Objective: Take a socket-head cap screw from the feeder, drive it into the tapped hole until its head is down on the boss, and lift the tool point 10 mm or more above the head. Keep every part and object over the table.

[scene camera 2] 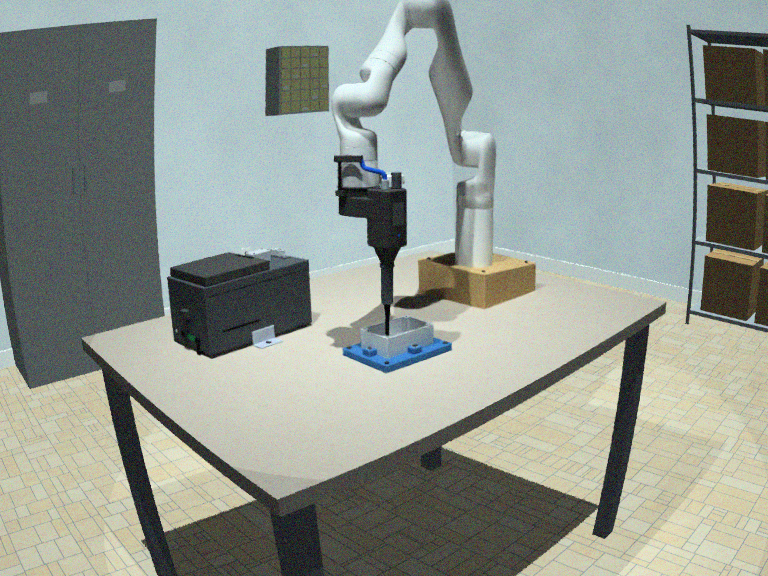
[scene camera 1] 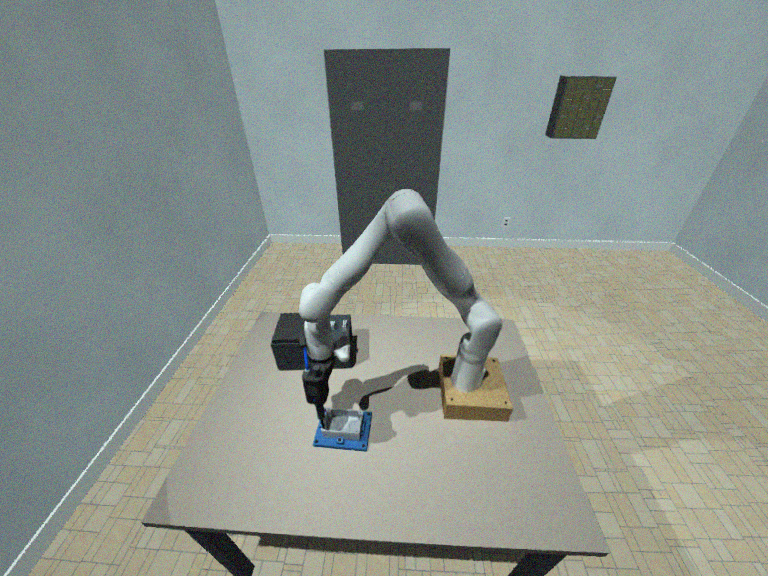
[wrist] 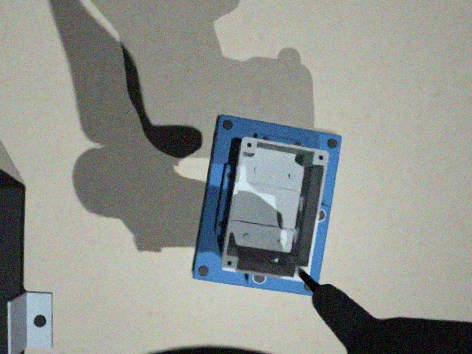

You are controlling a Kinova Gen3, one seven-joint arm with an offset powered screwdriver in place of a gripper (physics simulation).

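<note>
I can see a blue fixture plate [wrist: 209, 249].
</note>
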